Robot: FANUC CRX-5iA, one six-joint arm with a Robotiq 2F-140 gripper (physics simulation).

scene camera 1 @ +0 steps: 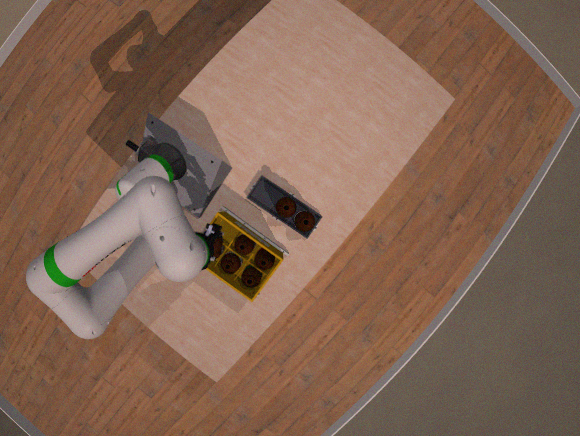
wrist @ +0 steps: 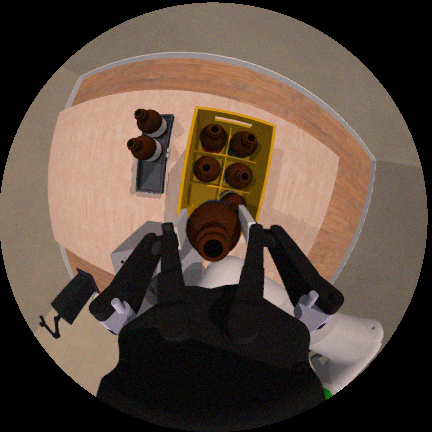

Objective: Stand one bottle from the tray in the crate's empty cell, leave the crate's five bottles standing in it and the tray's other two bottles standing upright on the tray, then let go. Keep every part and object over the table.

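Where they show: gripper, fingertip midpoint: [wrist: 212, 215]; arm's base, link origin: [scene camera 1: 170, 160].
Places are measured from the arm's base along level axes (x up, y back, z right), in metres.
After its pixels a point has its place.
My gripper [scene camera 1: 212, 243] @(x 0.128, y -0.316, z 0.132 m) [wrist: 212, 215] @(x 0.128, y -0.316, z 0.132 m) is shut on a brown bottle [scene camera 1: 217, 247] @(x 0.174, y -0.330, z 0.127 m) [wrist: 214, 230] @(x 0.206, y -0.325, z 0.130 m), which it holds upright above the near-left end of the yellow crate [scene camera 1: 268, 279] @(x 0.029, y -0.522, z 0.155 m) [wrist: 271, 150] @(x 0.029, y -0.450, z 0.250 m) in the wrist view. The crate's empty cell lies at that end, partly hidden by the held bottle. Five bottles stand in the crate; the fifth bottle [wrist: 233, 201] @(x -0.021, y -0.313, z 0.190 m) is partly hidden beside the held one. Two bottles [scene camera 1: 286, 207] @(x 0.013, y -0.442, z -0.083 m) [scene camera 1: 305, 221] @(x 0.013, y -0.521, z -0.078 m) [wrist: 151, 123] @(x -0.034, y -0.506, z -0.053 m) [wrist: 144, 148] @(x -0.028, y -0.432, z -0.060 m) stand upright on the dark tray [scene camera 1: 261, 190] @(x -0.141, y -0.329, z -0.085 m) [wrist: 151, 179] @(x -0.141, y -0.340, z -0.079 m). The held bottle's height above the crate is hard to tell.
The tray lies beside the crate with a gap between them. A grey rail [scene camera 1: 255, 231] @(x -0.117, y -0.395, z 0.056 m) runs along the crate's tray-facing side. A grey base plate [scene camera 1: 215, 172] @(x 0.056, y -0.181, z -0.054 m) is near the crate's other end, under the arm. The pale table top [scene camera 1: 320, 100] @(x -0.146, y -0.327, z -0.514 m) [wrist: 100, 165] @(x -0.146, y -0.396, z -0.339 m) extends beyond the tray.
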